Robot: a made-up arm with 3 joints. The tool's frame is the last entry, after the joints.
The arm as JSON. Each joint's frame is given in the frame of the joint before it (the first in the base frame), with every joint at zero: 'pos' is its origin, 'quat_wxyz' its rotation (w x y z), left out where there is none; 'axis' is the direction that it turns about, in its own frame. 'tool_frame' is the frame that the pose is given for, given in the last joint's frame.
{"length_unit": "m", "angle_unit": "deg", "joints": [
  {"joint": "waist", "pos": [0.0, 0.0, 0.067], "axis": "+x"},
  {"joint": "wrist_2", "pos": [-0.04, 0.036, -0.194], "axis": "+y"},
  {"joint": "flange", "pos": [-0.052, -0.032, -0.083], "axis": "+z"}
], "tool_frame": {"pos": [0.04, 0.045, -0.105]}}
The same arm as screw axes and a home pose.
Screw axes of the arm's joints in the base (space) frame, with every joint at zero. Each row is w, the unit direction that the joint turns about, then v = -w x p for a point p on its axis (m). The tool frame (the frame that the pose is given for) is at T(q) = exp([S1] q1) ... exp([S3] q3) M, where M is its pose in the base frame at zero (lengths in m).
S1: w 1 0 0 v 0 0.067 0
S2: w 0 1 0 v 0.127 0 -0.04
S3: w 0 0 1 v 0.004 0.092 0
M: xyz -0.052 0.049 -0.315 (m) quaternion w x y z 1 0 0 0

